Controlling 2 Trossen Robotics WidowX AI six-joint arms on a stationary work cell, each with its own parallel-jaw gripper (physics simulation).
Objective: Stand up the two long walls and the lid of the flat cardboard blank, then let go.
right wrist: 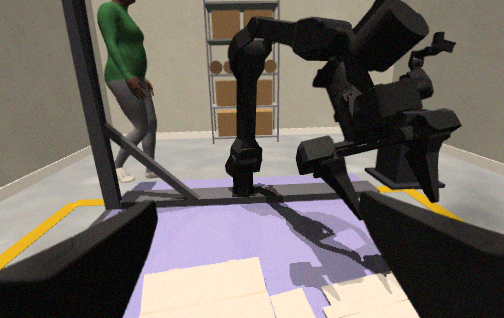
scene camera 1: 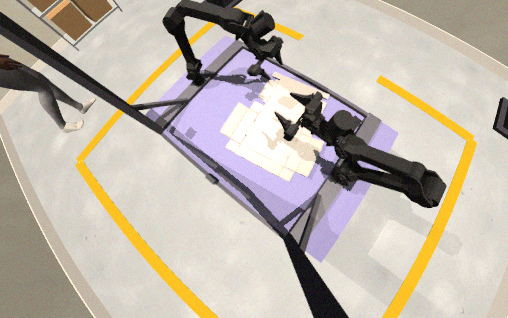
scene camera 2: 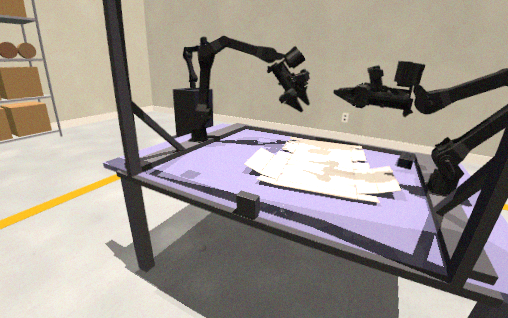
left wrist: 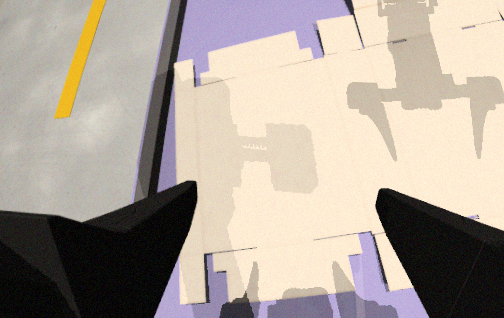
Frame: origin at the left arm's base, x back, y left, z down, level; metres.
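Seen in the pictures: left gripper, fingertip midpoint: [scene camera 1: 276, 72] [scene camera 2: 305, 108] [left wrist: 287, 194]; right gripper, fingertip midpoint: [right wrist: 259, 205] [scene camera 1: 282, 102] [scene camera 2: 336, 90]; left arm's base, origin of the base link: [right wrist: 243, 191] [scene camera 1: 198, 81] [scene camera 2: 198, 140]; right arm's base, origin of the base link: [scene camera 1: 339, 176] [scene camera 2: 440, 190].
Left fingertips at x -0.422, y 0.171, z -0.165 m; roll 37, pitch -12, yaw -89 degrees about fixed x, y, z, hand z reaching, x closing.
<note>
Offsets run from my left fingertips to a thing's top centre. "spot": to the spot under its first point. Level surfaces: height alone.
The cardboard blank [scene camera 1: 250, 135] [scene camera 2: 300, 175] [left wrist: 280, 105] [right wrist: 205, 295] lies spread out, its large panels flat. In scene camera 2 its end flaps at left and right look slightly raised, with shadows under them. My left gripper [scene camera 1: 275, 71] [scene camera 2: 304, 106] [left wrist: 287, 194] [right wrist: 398, 211] is open and empty, pointing down well above the blank's back part. My right gripper [scene camera 1: 284, 104] [scene camera 2: 336, 92] [right wrist: 259, 205] is open and empty. It is level, high above the blank, and points toward the left arm's side. In scene camera 1 it hides part of the blank.
The purple table top @[dz +0.184 m] [scene camera 1: 210, 110] [scene camera 2: 200, 165] is bordered by dark rails. A dark post @[spot: dx +0.382, dy -0.542, dz -0.096 m] [scene camera 2: 120, 85] [right wrist: 90, 100] with a slanted brace rises at the left. A small dark block @[dx -0.036, dy -0.539, dz +0.127 m] [scene camera 2: 247, 204] sits on the front rail. A person [right wrist: 122, 50] and a shelf unit [right wrist: 208, 75] are beyond the table.
</note>
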